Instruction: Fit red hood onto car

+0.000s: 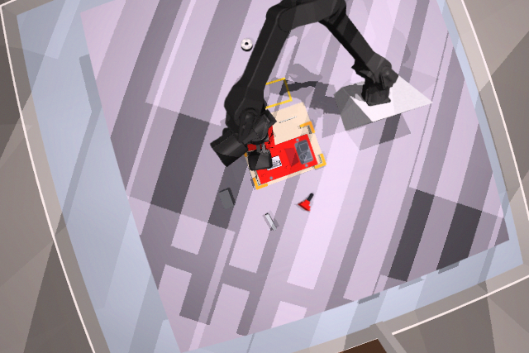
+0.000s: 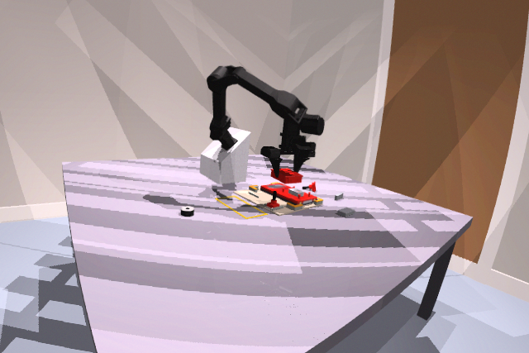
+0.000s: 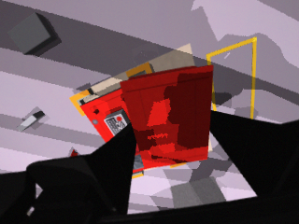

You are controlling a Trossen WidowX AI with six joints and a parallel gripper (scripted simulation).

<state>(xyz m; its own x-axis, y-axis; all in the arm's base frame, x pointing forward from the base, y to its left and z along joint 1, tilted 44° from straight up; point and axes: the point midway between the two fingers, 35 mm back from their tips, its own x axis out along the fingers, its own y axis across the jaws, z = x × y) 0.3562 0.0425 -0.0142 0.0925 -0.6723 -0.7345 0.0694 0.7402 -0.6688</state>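
The grey engine block is 90 mm to the left of my gripper tip, 80 mm below it and 30 mm behind it. Also, from my gripper tip: black wheel 330 mm to the right, 100 mm below, 30 mm behind; jig 100 mm below, 70 mm behind, 50 mm to the left; red hood 10 mm above.
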